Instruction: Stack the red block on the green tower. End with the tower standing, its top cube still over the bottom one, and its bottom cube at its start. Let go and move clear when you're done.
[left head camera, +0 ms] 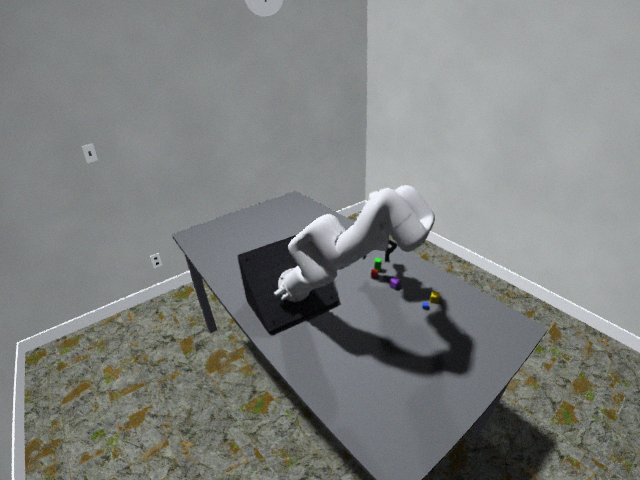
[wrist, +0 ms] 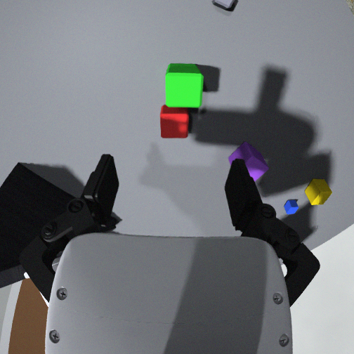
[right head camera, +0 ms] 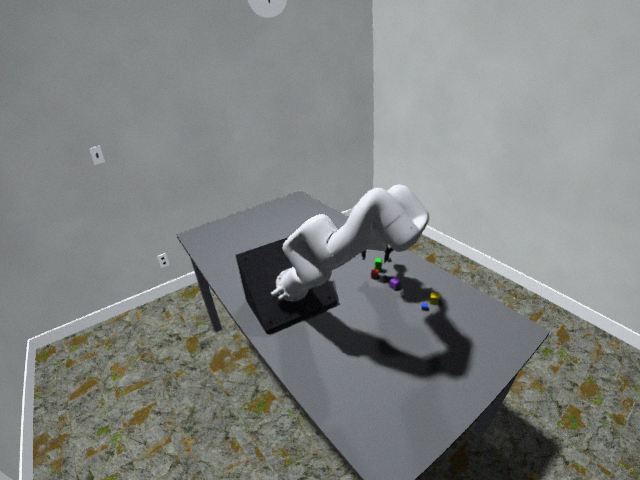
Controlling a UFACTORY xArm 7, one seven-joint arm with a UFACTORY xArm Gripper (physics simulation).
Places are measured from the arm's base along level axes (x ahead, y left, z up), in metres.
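Pixels of known places: gripper, fingertip midpoint: (left head camera: pixel 375 259) (right head camera: pixel 375 259); arm's base, link origin: (left head camera: pixel 294 285) (right head camera: pixel 292 285).
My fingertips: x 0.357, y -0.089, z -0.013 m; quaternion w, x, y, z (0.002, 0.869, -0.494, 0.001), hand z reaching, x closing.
Note:
For each thing: its top centre in the pictures, then the offset to it from my fingertips.
- green tower, top centre: (right head camera: pixel 378 259) (left head camera: pixel 378 259) 0.045 m ahead, 0.019 m left, 0.034 m down
- red block, top centre: (right head camera: pixel 374 271) (left head camera: pixel 374 270) 0.003 m ahead, 0.000 m left, 0.062 m down
- purple block, top centre: (right head camera: pixel 395 280) (left head camera: pixel 395 279) 0.009 m ahead, 0.107 m right, 0.055 m down
- yellow block, top centre: (right head camera: pixel 435 294) (left head camera: pixel 435 294) 0.049 m ahead, 0.279 m right, 0.055 m down
- small blue block, top centre: (right head camera: pixel 424 304) (left head camera: pixel 425 303) 0.012 m back, 0.275 m right, 0.069 m down
The green tower (left head camera: pixel 377 264) (right head camera: pixel 378 264) (wrist: pixel 184 90) stands upright on the table, its top cube hiding most of what is below in the wrist view. The red block (left head camera: pixel 374 273) (right head camera: pixel 374 274) (wrist: pixel 174 124) lies on the table close beside the tower, on the side nearer the gripper in the wrist view. Whether the two touch is hard to tell. My gripper (left head camera: pixel 376 257) (right head camera: pixel 375 258) (wrist: pixel 172 170) is open and empty, above the table. In the wrist view the red block and tower lie ahead of the fingertips, between the lines of the two fingers.
A purple block (left head camera: pixel 395 283) (right head camera: pixel 394 283) (wrist: pixel 254 162) lies partly behind the right finger in the wrist view. A yellow block (left head camera: pixel 435 297) (right head camera: pixel 434 298) (wrist: pixel 318 192) and small blue block (left head camera: pixel 425 305) (right head camera: pixel 424 306) (wrist: pixel 291 206) lie farther right. A grey block (wrist: pixel 225 4) lies beyond the tower.

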